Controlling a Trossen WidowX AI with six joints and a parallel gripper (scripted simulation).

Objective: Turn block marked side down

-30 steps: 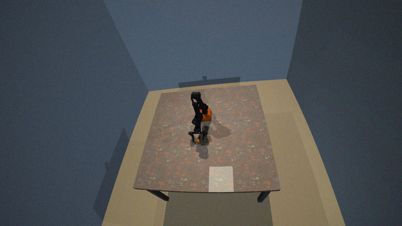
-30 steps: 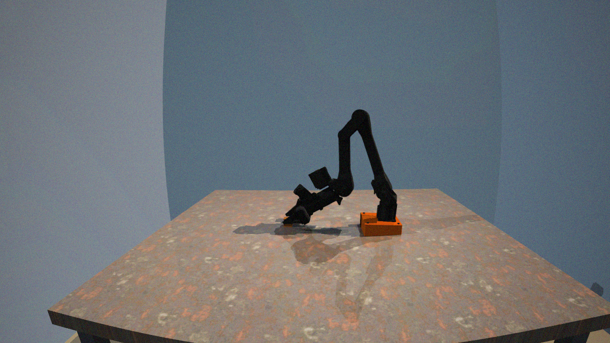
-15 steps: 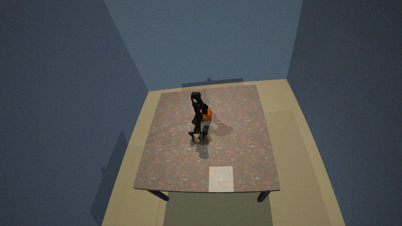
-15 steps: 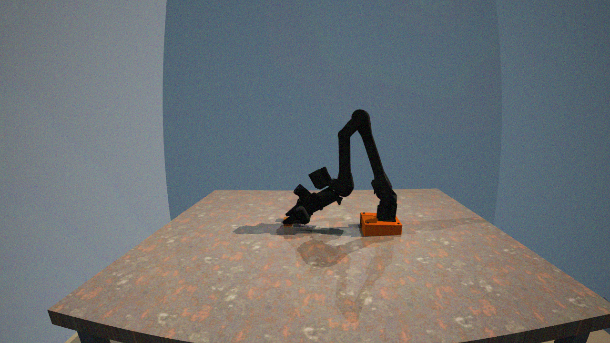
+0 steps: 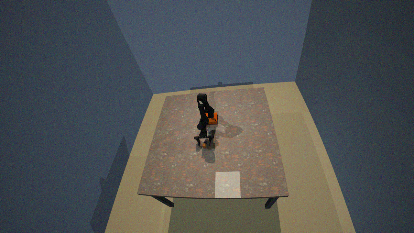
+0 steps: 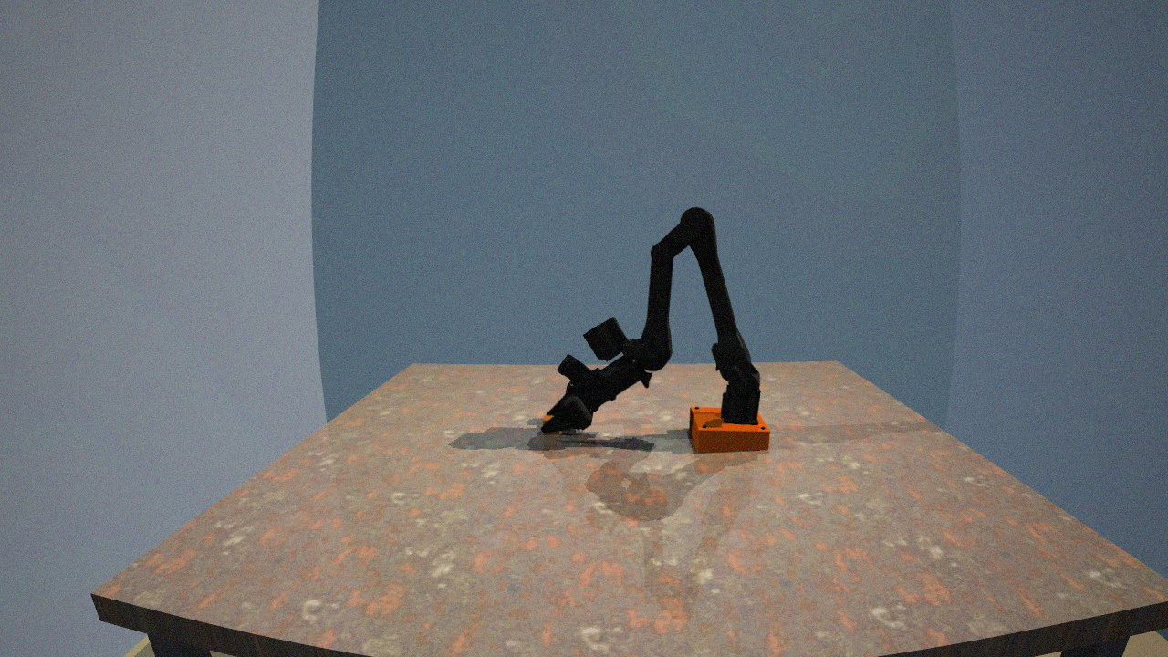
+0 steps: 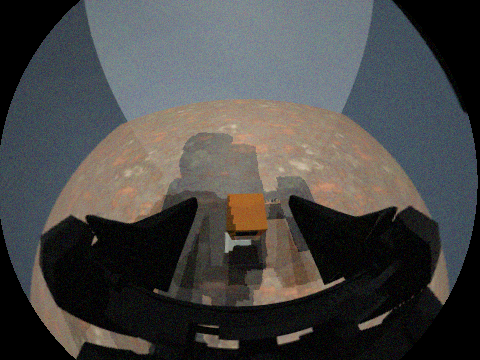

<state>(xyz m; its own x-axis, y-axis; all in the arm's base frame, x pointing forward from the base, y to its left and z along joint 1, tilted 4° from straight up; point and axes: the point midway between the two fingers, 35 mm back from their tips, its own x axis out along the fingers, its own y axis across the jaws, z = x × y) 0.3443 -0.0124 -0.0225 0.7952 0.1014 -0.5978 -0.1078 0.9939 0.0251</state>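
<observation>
My gripper tip is now 2 cm past the block.
</observation>
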